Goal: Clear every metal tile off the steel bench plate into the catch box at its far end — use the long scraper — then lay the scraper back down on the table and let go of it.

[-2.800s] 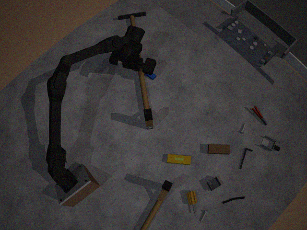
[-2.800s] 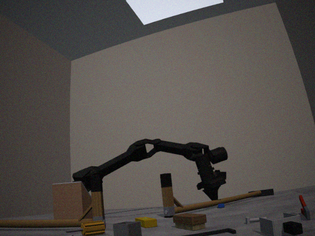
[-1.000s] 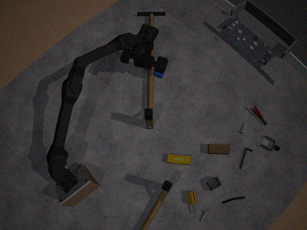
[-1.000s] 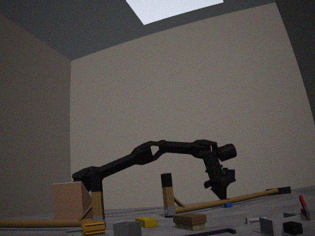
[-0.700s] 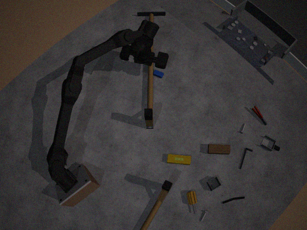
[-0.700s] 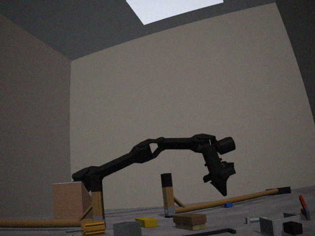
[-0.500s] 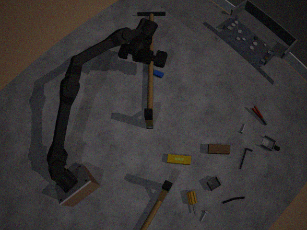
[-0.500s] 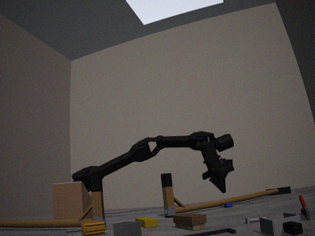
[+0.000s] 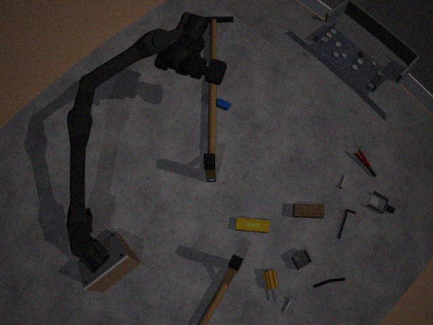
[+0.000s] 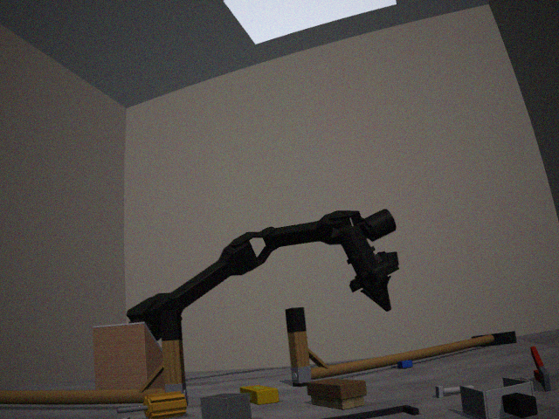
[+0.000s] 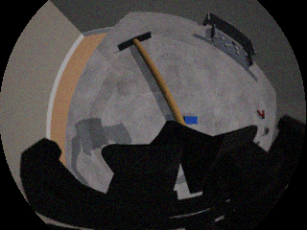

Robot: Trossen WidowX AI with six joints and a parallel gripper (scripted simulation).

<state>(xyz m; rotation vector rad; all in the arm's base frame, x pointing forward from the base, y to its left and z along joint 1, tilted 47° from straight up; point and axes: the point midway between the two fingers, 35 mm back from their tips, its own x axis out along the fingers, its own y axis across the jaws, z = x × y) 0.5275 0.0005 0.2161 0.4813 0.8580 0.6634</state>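
My gripper tip is now 6 cm above the long scraper, 4 cm short of it and 2 cm to the left of it. Round my gripper tip: grey box: 54 cm to the right, 20 cm behind, 12 cm below; yellow block: 38 cm to the right, 21 cm behind, 11 cm below; hex key: 58 cm to the right, 12 cm below, 2 cm behind.
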